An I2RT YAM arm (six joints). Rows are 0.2 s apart.
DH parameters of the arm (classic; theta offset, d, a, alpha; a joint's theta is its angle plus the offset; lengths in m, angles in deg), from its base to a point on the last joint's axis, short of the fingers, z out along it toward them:
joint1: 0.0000 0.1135 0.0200 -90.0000
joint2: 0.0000 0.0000 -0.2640 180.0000
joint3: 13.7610 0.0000 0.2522 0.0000
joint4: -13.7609 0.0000 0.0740 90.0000
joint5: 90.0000 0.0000 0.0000 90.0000
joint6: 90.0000 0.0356 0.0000 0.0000
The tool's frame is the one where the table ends.
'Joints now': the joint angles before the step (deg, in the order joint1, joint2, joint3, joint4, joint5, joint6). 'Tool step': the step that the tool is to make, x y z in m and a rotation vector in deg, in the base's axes. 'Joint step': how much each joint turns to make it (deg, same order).
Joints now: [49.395, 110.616, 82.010, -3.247, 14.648, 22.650]
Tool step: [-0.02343, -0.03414, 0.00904, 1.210, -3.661, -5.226]
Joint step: [-0.176, -9.237, -11.157, 4.966, 5.362, 0.875]
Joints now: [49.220, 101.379, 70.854, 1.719, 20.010, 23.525]
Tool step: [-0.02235, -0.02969, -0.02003, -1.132, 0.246, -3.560]
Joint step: [-0.088, -5.985, -11.280, 3.788, 3.294, 1.325]
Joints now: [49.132, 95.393, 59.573, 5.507, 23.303, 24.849]
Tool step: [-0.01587, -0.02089, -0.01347, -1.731, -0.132, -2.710]
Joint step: [0.000, -4.047, -7.214, 1.787, 2.958, 0.374]
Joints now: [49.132, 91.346, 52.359, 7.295, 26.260, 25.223]
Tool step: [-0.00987, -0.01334, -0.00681, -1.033, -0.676, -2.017]
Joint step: [0.005, -2.691, -4.356, 1.296, 2.344, 0.067]
